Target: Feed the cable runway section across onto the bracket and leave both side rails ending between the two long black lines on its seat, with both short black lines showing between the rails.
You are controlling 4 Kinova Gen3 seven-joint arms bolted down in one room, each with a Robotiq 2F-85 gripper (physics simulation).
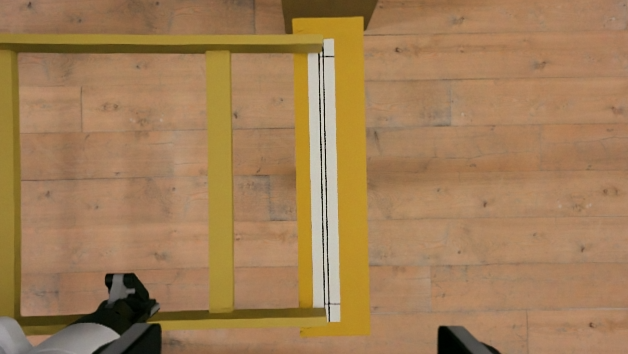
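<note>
The yellow-olive cable runway section (220, 180) lies level, its two side rails reaching from the left over the yellow bracket (352, 180). The upper rail (175, 42) and lower rail (240, 320) end at the pair of long black lines on the white seat (331, 180). The lower end appears between them; the upper end is too close to the lines to tell exactly. Both short black lines show between the rails, each close to one rail. My arm4 gripper (300, 341) is open, its fingertips at the bottom edge. Another arm's gripper (131, 291) is at the lower rail; its grip is unclear.
A dark brown post (330, 14) stands at the bracket's upper end. The other arm's pale grey link (80, 340) crosses the lower left corner, over the lower rail. A wooden plank floor (500, 190) shows below and to the right of the bracket.
</note>
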